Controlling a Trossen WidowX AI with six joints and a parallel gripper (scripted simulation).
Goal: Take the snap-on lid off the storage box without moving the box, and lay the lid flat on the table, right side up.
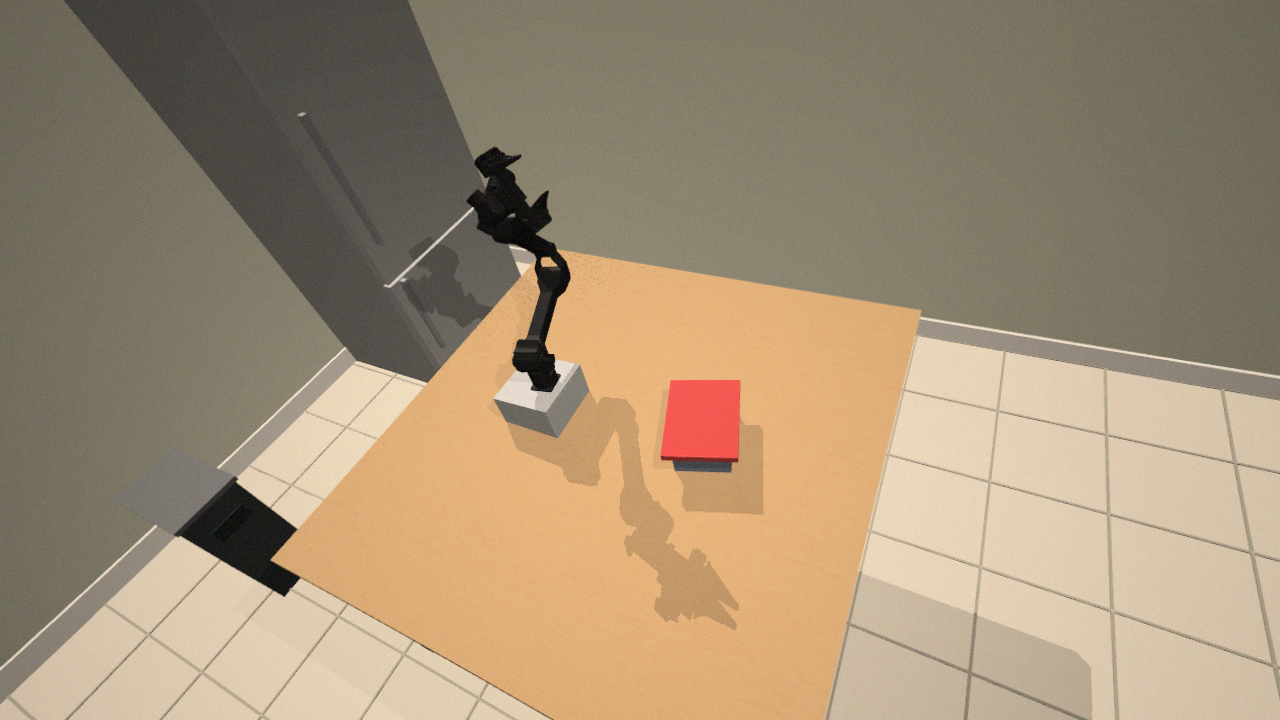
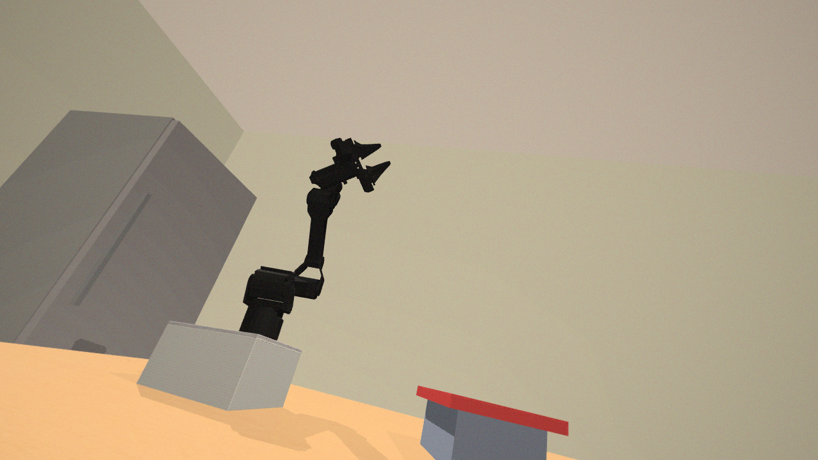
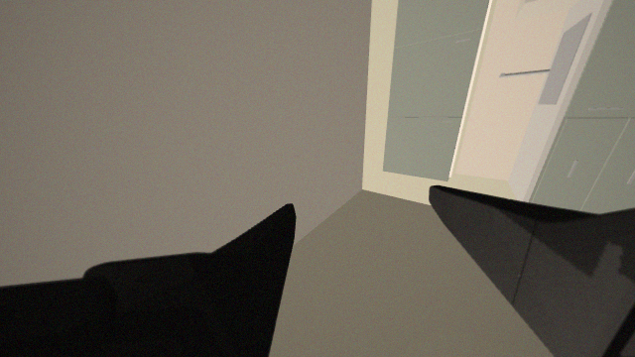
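My gripper tip is now 32 cm short of the red lid, 12 cm to the left of it and 58 cm above it. The rest, counted from my gripper tip: grey storage box 32 cm ahead, 12 cm to the right, 63 cm below.
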